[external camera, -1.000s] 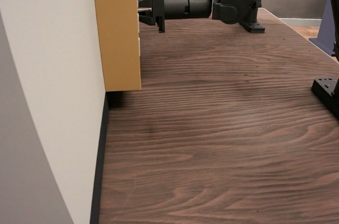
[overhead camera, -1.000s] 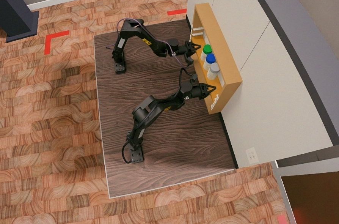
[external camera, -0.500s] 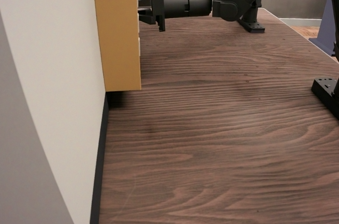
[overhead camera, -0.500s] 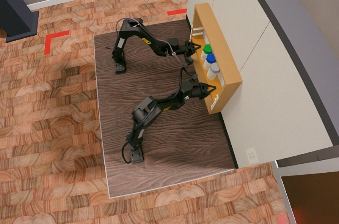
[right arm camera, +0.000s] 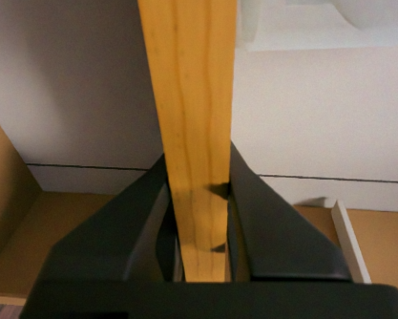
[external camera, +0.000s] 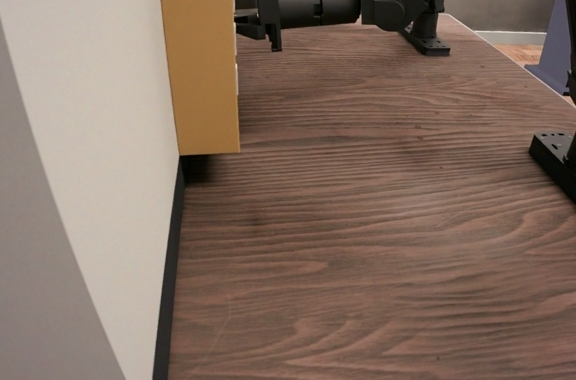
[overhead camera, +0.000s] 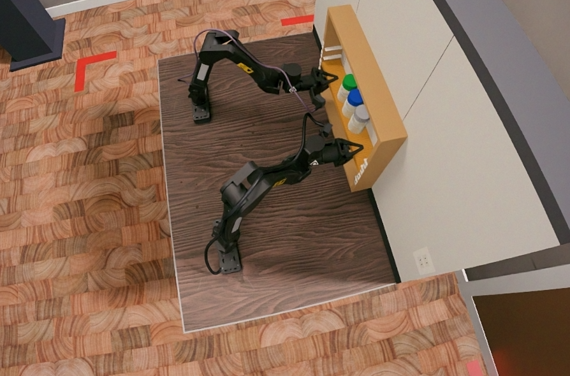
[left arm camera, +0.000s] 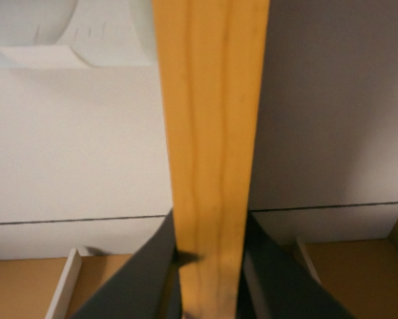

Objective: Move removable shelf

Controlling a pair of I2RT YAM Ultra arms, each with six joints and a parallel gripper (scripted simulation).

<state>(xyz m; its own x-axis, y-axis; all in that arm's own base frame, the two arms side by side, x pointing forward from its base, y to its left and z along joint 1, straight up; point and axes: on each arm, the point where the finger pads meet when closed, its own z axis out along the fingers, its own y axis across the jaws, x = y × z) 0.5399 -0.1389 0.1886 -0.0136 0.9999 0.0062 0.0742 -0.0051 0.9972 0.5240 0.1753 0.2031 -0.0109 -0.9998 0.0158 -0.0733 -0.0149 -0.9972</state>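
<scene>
Right now my left hand is 9 cm to the left of the green-capped bottle, 6 cm below it and 1 cm short of it. Also, from my left hand: orange wall rack: 15 cm to the right, 6 cm above; blue-capped bottle: 15 cm to the right, 6 cm above; removable shelf: 15 cm to the right.
Now: the grey-capped bottle 1 cm ahead of my right hand, 8 cm to the left of it and 6 cm above it. From my right hand the other things lie so: orange wall rack 1 cm ahead, 15 cm to the left, 6 cm above; blue-capped bottle 1 cm ahead, 14 cm to the left, 6 cm above; removable shelf 1 cm ahead, 15 cm to the left.
</scene>
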